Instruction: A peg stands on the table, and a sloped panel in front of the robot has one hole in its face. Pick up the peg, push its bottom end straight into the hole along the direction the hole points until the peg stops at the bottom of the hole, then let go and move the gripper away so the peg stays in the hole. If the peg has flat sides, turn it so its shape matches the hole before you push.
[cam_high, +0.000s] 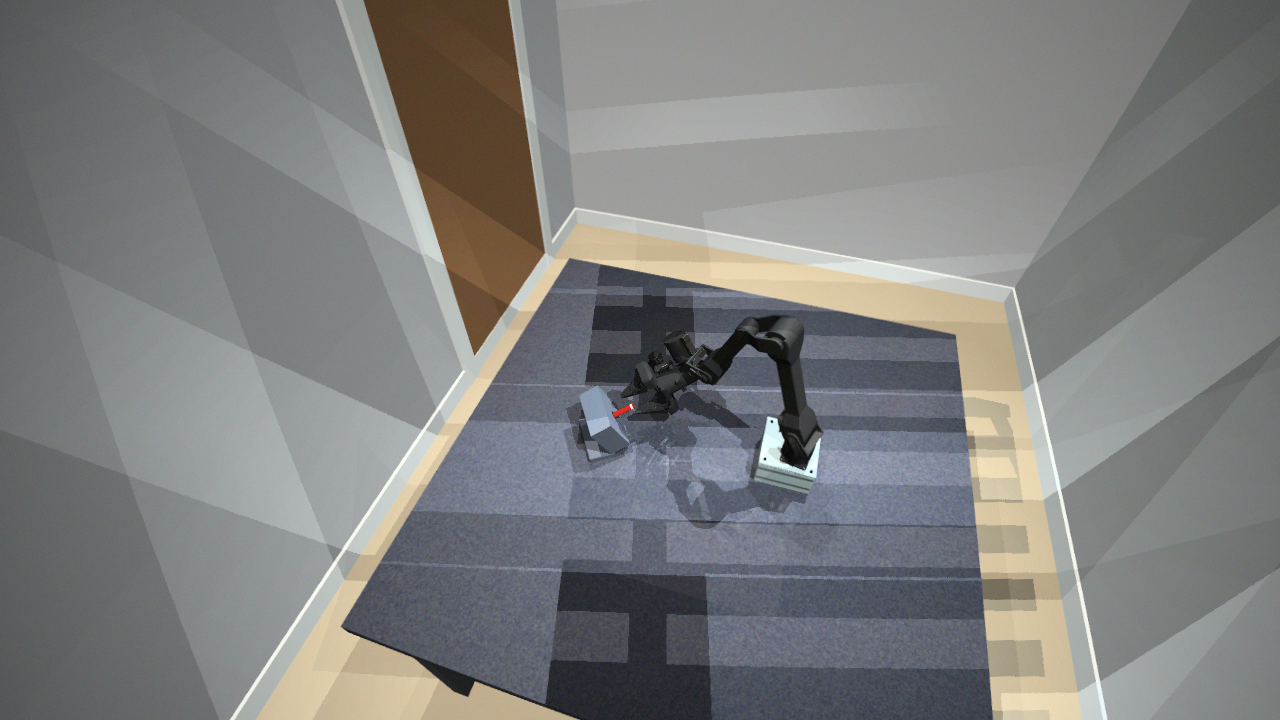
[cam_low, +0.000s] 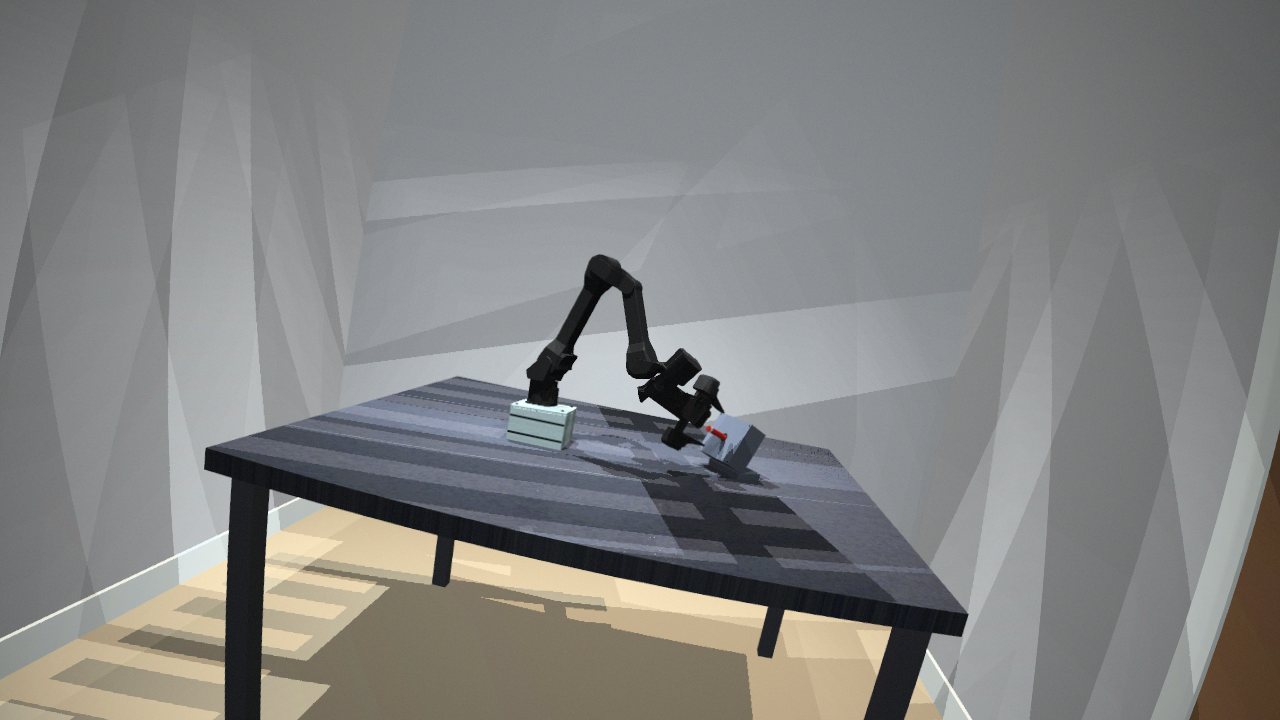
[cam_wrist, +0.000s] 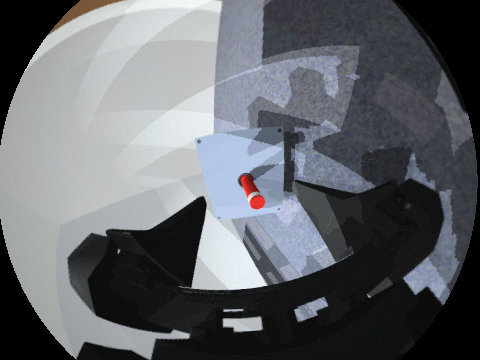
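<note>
Now: gripper tip 10 mm to the right of the red round peg and 10 mm above it. From my gripper tip the other things lie so: grey sloped panel 40 mm ahead, 50 mm to the left, 30 mm below.
</note>
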